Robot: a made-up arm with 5 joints.
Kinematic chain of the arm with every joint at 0, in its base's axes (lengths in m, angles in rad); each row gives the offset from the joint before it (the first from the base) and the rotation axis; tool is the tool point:
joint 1: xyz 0 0 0.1 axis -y
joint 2: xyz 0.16 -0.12 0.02 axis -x
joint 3: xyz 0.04 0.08 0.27 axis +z
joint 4: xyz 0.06 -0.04 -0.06 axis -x
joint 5: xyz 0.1 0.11 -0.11 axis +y
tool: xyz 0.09 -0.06 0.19
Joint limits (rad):
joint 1: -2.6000..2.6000
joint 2: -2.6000..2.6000
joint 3: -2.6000..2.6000
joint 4: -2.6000..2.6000
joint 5: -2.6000..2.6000
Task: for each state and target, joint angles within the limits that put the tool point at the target. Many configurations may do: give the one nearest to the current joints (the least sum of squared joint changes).
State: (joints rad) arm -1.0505 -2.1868 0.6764 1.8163 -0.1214
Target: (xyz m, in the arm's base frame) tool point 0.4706 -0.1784 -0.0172
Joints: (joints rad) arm -0.9667 -1.3007 0.8039 1.9148 0.0186
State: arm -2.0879 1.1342 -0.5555 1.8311 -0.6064
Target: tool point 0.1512 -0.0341 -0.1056
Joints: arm -1.3250 0.7973 -0.9672 2.3310 -0.8217
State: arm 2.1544 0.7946 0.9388 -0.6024 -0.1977
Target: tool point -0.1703 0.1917 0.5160
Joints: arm 1.6133 0.7433 0.5973 -0.8466 -0.1633
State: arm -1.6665 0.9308 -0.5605 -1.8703 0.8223
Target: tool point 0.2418 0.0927 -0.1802
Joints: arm -1.6930 1.4561 -1.0683 -1.8997 0.2455
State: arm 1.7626 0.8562 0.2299 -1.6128 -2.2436
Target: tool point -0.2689 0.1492 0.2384
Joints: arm 1.6050 0.3352 0.1126 -1.9482 -2.3007
